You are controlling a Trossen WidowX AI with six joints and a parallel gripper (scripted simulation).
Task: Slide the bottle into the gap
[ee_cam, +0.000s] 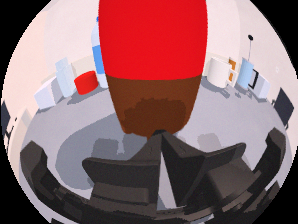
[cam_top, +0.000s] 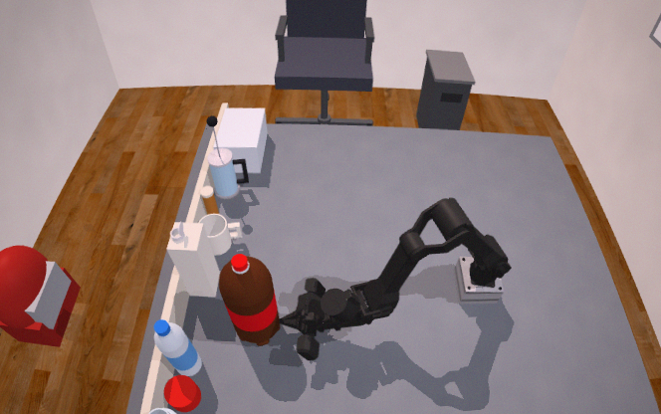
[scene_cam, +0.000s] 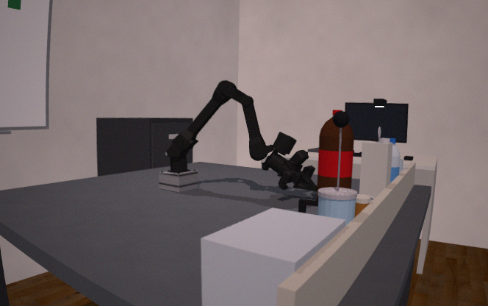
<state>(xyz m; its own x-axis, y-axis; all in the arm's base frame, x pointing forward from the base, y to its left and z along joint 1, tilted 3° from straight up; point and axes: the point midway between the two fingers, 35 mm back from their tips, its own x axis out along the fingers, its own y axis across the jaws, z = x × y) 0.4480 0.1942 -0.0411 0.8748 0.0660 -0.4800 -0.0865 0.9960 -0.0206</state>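
The brown cola bottle lies 80 mm ahead of my hand, 10 mm to the left of it and 100 mm above it. Also, from my hand: red cup 210 mm ahead, 220 mm to the left, 30 mm below; low beige rail 300 mm ahead, 80 mm to the right; water bottle 230 mm ahead, 140 mm to the left, 50 mm above.
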